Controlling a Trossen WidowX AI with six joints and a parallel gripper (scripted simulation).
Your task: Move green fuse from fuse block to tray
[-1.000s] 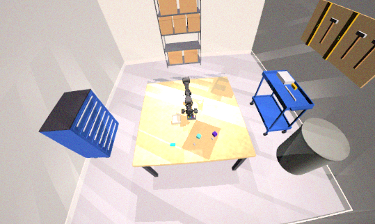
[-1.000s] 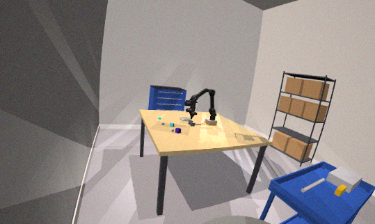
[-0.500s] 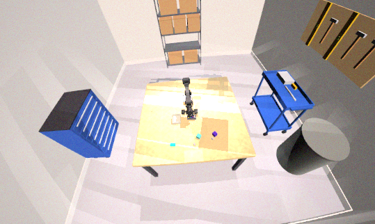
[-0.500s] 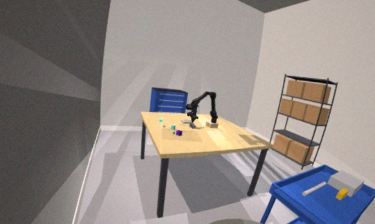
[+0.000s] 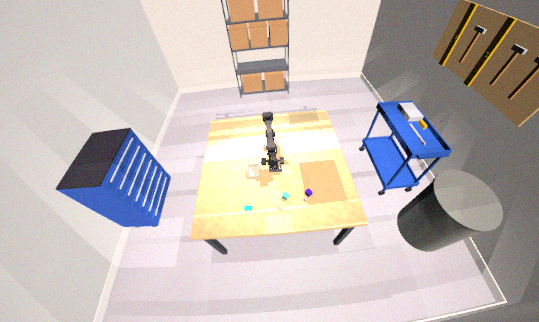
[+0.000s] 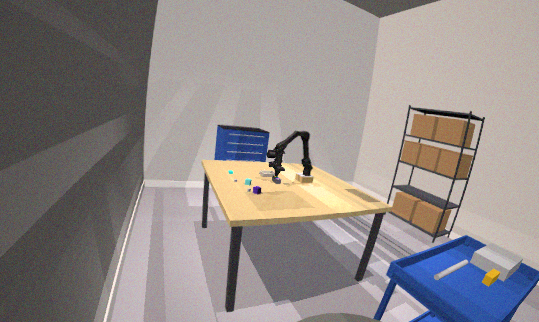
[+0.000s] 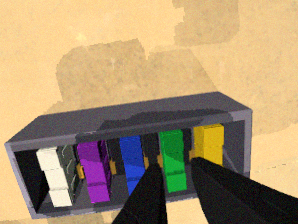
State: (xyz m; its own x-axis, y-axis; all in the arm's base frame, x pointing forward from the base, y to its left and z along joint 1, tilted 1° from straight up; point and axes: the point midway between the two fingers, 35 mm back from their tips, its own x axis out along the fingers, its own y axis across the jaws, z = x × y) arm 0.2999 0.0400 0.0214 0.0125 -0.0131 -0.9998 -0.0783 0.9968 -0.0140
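The green fuse is 20 mm below my gripper tip. Round my gripper tip: tray: 170 mm to the right, 40 mm below, 20 mm ahead.
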